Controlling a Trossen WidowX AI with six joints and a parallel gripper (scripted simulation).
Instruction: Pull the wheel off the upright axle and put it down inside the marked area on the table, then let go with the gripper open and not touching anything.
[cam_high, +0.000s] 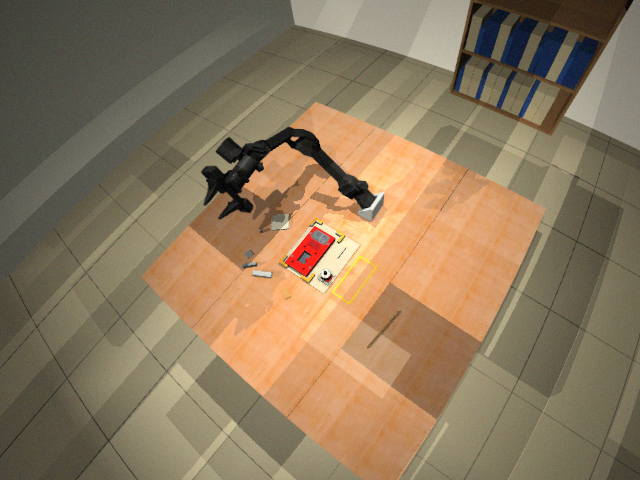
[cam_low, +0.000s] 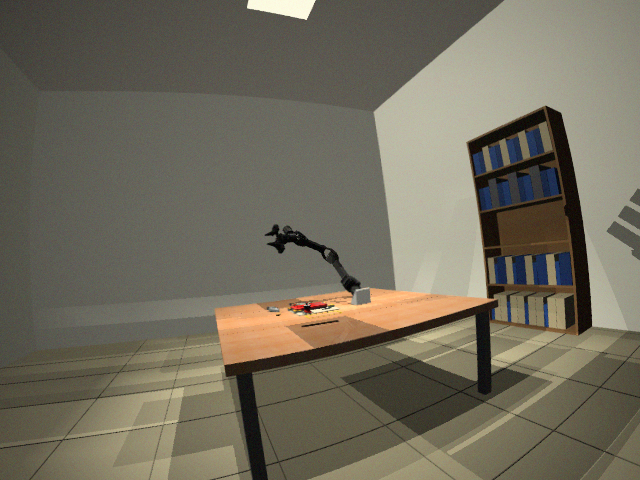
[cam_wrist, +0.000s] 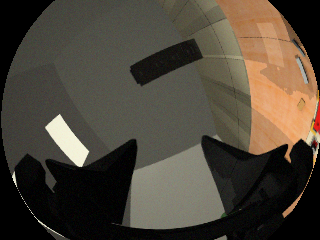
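The dark wheel is 13 cm behind my gripper tip, 26 cm to the left of it and 41 cm below it. Round my gripper tip: pale tile (24 cm behind, 6 cm to the right, 44 cm below).
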